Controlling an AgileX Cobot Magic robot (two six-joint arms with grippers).
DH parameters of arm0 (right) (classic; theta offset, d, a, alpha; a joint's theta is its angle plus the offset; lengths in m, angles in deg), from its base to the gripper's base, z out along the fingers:
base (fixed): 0 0 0 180
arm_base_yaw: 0 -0.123 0 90
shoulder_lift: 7.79 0 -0.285 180
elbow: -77.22 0 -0.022 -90
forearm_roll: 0 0.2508 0 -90
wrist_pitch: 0 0 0.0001 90
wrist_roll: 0 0.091 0 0
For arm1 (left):
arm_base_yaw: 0 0.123 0 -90
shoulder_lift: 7.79 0 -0.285 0
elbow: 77.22 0 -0.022 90
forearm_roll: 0 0.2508 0 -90
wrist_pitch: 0 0 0.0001 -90
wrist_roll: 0 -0.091 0 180
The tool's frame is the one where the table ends.
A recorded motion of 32 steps. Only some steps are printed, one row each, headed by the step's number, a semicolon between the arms.
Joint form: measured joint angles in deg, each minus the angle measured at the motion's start. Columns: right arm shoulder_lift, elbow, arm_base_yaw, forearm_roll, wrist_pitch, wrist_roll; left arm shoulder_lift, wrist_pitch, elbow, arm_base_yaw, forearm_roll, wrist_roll.
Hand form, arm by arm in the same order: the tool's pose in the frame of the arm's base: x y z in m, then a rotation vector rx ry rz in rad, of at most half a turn. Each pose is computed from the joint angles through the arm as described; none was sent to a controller.
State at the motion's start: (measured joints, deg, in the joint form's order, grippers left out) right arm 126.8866 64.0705 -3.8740 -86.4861 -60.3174 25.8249; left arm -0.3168 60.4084 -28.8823 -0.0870 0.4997 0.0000
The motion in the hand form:
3: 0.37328 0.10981 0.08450 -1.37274 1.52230 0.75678; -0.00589 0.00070 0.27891 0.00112 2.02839 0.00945
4: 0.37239 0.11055 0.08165 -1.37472 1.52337 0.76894; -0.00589 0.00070 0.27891 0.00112 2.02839 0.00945
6: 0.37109 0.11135 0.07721 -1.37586 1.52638 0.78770; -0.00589 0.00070 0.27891 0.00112 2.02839 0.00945
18: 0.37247 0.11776 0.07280 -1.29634 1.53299 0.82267; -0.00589 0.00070 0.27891 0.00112 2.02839 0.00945
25: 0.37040 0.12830 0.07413 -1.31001 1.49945 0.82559; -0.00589 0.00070 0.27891 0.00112 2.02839 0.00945
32: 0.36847 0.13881 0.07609 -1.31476 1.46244 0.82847; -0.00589 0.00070 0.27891 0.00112 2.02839 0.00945
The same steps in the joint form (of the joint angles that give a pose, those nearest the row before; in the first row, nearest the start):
3: 1.01 0.35 -0.75 -0.15 -0.62 0.36; 0.00 0.00 0.00 0.00 0.00 0.00
4: 1.48 0.35 -0.83 -0.29 -0.93 0.36; 0.00 0.00 0.00 0.00 0.00 0.00
6: 2.21 0.35 -0.91 -0.49 -1.40 0.40; 0.00 0.00 0.00 0.00 0.00 0.00
18: 3.61 0.35 -1.77 3.86 -2.91 0.27; 0.00 0.00 0.00 0.00 0.00 0.00
25: 3.61 0.35 -3.38 5.15 -3.26 -1.14; 0.00 0.00 0.00 0.00 0.00 0.00
32: 3.62 0.35 -4.97 6.89 -3.86 -2.70; 0.00 0.00 0.00 0.00 0.00 0.00

